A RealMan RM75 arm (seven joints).
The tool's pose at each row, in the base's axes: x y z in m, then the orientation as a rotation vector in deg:
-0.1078, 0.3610, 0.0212, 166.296, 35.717, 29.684
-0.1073, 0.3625, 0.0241, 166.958, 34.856, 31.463
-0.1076, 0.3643, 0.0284, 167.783, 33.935, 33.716
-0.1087, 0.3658, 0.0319, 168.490, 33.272, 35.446
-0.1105, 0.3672, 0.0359, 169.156, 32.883, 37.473
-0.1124, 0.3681, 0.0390, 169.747, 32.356, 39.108
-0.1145, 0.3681, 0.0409, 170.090, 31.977, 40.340
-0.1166, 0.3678, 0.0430, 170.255, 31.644, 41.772
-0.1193, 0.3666, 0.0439, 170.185, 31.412, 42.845
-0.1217, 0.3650, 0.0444, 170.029, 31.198, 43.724
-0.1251, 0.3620, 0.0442, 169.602, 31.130, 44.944
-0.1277, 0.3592, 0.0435, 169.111, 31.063, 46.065
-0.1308, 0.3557, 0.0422, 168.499, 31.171, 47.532
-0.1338, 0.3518, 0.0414, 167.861, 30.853, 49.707
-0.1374, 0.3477, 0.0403, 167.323, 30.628, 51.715
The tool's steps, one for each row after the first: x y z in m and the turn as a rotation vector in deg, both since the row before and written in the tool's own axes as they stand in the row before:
0.0019, -0.0006, -0.0026, 0.404, 1.170, 0.839
0.0019, -0.0010, -0.0042, 0.583, 1.488, 0.954
0.0009, -0.0012, -0.0037, 0.552, 1.143, 0.727
0.0005, -0.0013, -0.0044, 0.640, 1.349, 0.572
0.0000, -0.0011, -0.0036, 0.516, 1.072, 0.603
-0.0010, -0.0005, -0.0026, 0.311, 0.802, 0.410
-0.0010, -0.0002, -0.0028, 0.193, 0.929, 0.339
-0.0023, 0.0003, -0.0021, -0.019, 0.693, 0.180
-0.0023, 0.0008, -0.0016, -0.109, 0.566, 0.128
-0.0039, 0.0017, -0.0016, -0.261, 0.795, -0.023
-0.0034, 0.0017, -0.0008, -0.323, 0.732, -0.051
-0.0043, 0.0021, -0.0006, -0.319, 0.971, -0.163
-0.0041, 0.0026, -0.0011, -0.368, 1.423, 0.132
-0.0048, 0.0026, -0.0012, -0.247, 1.320, 0.109

